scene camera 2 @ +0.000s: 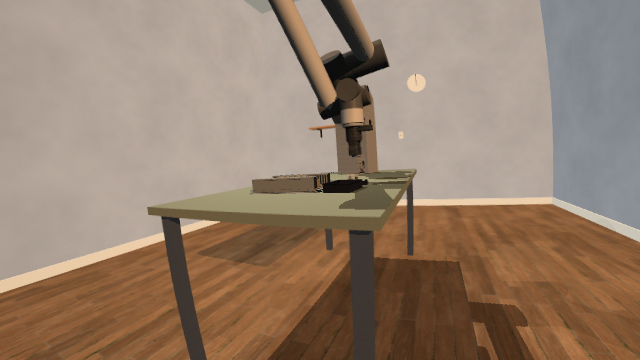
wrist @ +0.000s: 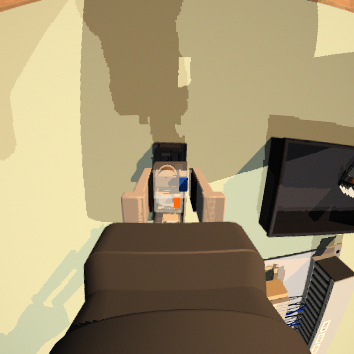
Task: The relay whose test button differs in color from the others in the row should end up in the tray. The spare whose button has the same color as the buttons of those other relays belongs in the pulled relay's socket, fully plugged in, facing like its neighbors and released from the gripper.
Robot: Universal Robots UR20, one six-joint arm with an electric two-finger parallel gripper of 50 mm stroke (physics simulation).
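Places are measured from the arm's base along level axes (x right, y back, z down), in centimetres.
Pixels of known places: gripper, fingertip midpoint: (scene camera 2: 361, 168) (wrist: 171, 180).
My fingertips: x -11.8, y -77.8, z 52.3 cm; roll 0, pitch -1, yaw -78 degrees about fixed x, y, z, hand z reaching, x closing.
Behind a point stands the place of what it marks.
My gripper (wrist: 171, 180) @(x -11.8, y -77.8, z 52.3 cm) (scene camera 2: 361, 166) @(x -11.8, y -77.8, z 52.3 cm) is shut on a clear-cased relay with a blue button (wrist: 183, 184) @(x -11.8, y -78.7, z 50.6 cm), held upright above the black spare holder (wrist: 170, 147) @(x -13.8, y -78.1, z 57.7 cm). A second clear relay with an orange button (wrist: 176, 202) @(x -8.8, y -77.7, z 55.2 cm) is below it, in the holder. The black tray (wrist: 272, 200) @(x -5.8, y -88.2, z 57.4 cm) (scene camera 2: 342, 187) @(x -5.9, y -104.7, z 57.9 cm) lies to the right in the wrist view. A dark part with a white toothed edge (wrist: 347, 189) @(x -4.4, y -99.4, z 57.8 cm) lies in the tray, cut off by the frame edge. The relay row and its empty socket cannot be made out in these views.
At the lower right of the wrist view are part of the panel (wrist: 295, 262) @(x 6.3, y -92.6, z 59.7 cm), an orange-brown block (wrist: 276, 290) @(x 7.5, y -88.2, z 56.7 cm), blue wires (wrist: 295, 312) @(x 18.2, y -93.5, z 59.7 cm) and a slotted grey duct (wrist: 334, 295) @(x 8.8, y -95.6, z 53.7 cm). In the scene view the panel assembly's long side (scene camera 2: 285, 185) @(x 19.5, y -97.7, z 56.9 cm) stands on the table (scene camera 2: 225, 206) @(x 30.1, y -128.1, z 60.0 cm), left of the tray.
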